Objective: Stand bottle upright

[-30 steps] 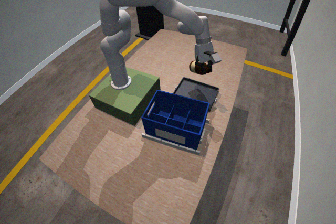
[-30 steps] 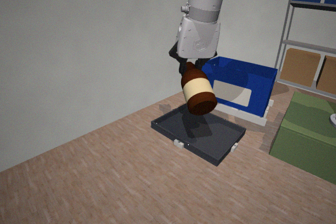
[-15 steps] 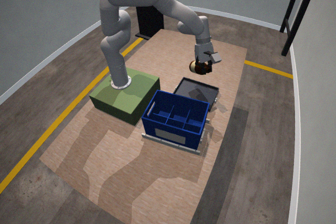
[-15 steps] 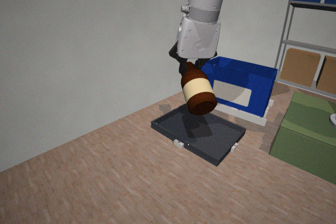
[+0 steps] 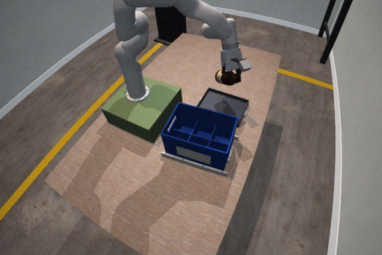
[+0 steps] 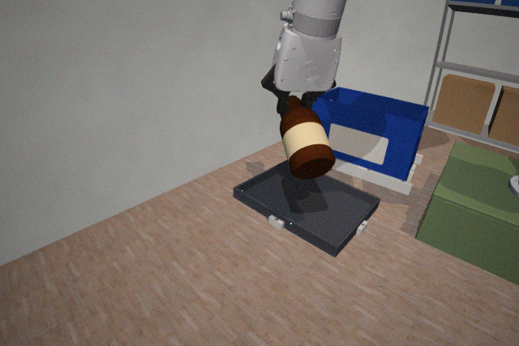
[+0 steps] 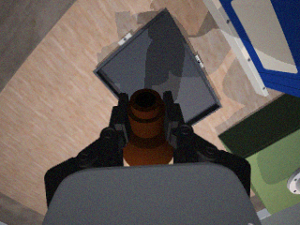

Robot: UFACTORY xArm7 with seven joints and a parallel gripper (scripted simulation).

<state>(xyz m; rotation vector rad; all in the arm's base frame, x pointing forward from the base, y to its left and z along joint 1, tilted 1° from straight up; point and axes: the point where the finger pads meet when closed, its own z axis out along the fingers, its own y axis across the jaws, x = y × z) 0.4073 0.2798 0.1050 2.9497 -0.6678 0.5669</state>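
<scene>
Now: the brown bottle 4 cm behind my hand, 3 cm below it and 2 cm to the left of it. From my hand the other things lie so: dark grey tray (19 cm below, 4 cm behind, 3 cm to the right); blue crate (30 cm to the right, 12 cm below, 1 cm ahead).
</scene>
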